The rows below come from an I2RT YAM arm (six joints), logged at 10 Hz.
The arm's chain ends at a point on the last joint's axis. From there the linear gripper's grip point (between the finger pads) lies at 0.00 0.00 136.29 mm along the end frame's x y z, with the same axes.
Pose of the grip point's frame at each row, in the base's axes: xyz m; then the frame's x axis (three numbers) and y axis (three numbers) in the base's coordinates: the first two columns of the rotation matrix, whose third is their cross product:
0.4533 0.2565 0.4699 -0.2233 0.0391 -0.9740 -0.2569 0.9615 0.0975
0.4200 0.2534 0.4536 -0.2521 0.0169 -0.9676 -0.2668 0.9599 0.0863
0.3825 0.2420 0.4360 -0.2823 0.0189 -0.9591 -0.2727 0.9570 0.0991
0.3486 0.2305 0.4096 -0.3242 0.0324 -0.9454 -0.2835 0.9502 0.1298
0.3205 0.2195 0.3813 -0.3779 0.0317 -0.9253 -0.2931 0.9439 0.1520
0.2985 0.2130 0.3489 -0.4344 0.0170 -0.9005 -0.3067 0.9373 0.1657
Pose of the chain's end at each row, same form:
0.3251 0.2194 0.4978 -0.2233 0.0391 -0.9740 -0.2569 0.9615 0.0975
0.2932 0.2153 0.4860 -0.2521 0.0169 -0.9676 -0.2668 0.9599 0.0863
0.2571 0.2025 0.4721 -0.2823 0.0189 -0.9591 -0.2727 0.9570 0.0991
0.2256 0.1882 0.4503 -0.3242 0.0324 -0.9454 -0.2835 0.9502 0.1298
0.2008 0.1747 0.4286 -0.3779 0.0317 -0.9253 -0.2931 0.9439 0.1520
0.1831 0.1655 0.4037 -0.4344 0.0170 -0.9005 -0.3067 0.9373 0.1657

